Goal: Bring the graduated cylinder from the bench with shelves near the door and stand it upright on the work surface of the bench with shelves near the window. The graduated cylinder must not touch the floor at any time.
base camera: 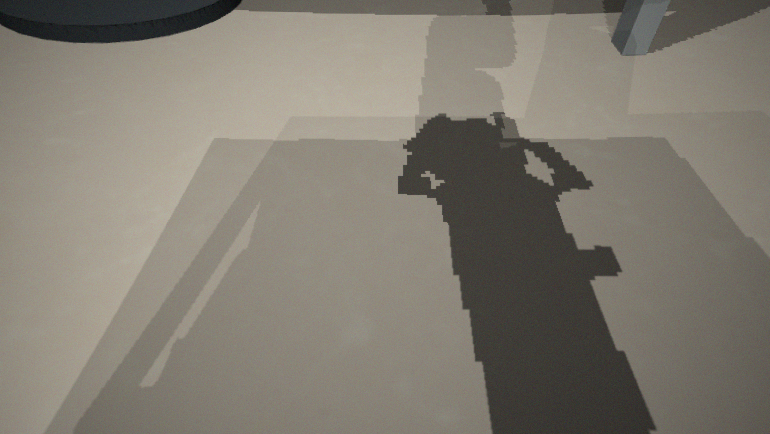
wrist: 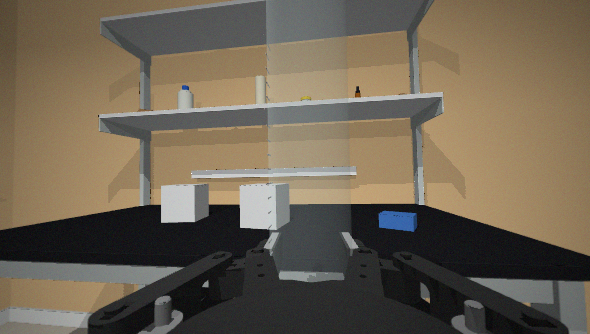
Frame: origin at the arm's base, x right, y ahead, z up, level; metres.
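Where they show: gripper, fingertip midpoint: [wrist: 310, 245].
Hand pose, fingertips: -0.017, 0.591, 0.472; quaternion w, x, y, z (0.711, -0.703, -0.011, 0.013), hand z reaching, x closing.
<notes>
After its pixels a point has its place, as x, y, z.
The graduated cylinder [wrist: 310, 150] {-0.014, 0.525, 0.535} is a clear, see-through tube with small tick marks along its left side. It stands upright in the wrist view and runs out of the top of the picture. My gripper [wrist: 310, 245] {-0.017, 0.591, 0.472} is shut on it, with one light fingertip pad at each side. Beyond it is a bench with a black work surface [wrist: 340, 215] and shelves above. The cylinder's foot is hidden, so I cannot tell how high it is over the work surface. The gripper and the cylinder do not show in the base camera view.
Two white boxes [wrist: 184, 203] {-0.476, 1.167, 0.431} [wrist: 257, 206] {-0.189, 1.076, 0.432} stand on the work surface at the left and centre, a blue box [wrist: 397, 221] {0.210, 1.068, 0.388} at the right. The lower shelf [wrist: 210, 119] {-0.519, 1.451, 0.803} holds bottles. In the base view, a round dark object [base camera: 107, 21] {-0.481, 0.926, -0.367} is at upper left and a grey leg [base camera: 641, 29] {0.425, 0.865, -0.353} at upper right.
</notes>
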